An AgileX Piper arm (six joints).
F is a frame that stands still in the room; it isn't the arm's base.
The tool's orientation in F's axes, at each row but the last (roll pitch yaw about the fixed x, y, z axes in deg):
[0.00, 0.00, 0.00]
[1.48, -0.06, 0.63]
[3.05, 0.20, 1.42]
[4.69, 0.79, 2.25]
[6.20, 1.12, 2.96]
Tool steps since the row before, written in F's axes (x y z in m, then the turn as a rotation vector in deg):
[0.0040, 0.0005, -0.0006, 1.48, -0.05, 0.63]
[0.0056, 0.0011, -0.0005, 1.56, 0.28, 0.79]
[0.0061, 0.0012, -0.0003, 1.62, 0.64, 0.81]
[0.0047, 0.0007, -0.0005, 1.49, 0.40, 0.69]
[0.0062, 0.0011, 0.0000, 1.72, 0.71, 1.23]
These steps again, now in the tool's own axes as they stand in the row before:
[0.0040, 0.0005, -0.0006, 1.48, -0.05, 0.63]
[0.0056, 0.0010, -0.0005, 1.56, 0.28, 0.78]
[0.0061, 0.0010, -0.0003, 1.63, 0.64, 0.78]
[0.0047, 0.0005, -0.0005, 1.49, 0.40, 0.68]
[0.0062, 0.0008, 0.0000, 1.73, 0.75, 1.19]

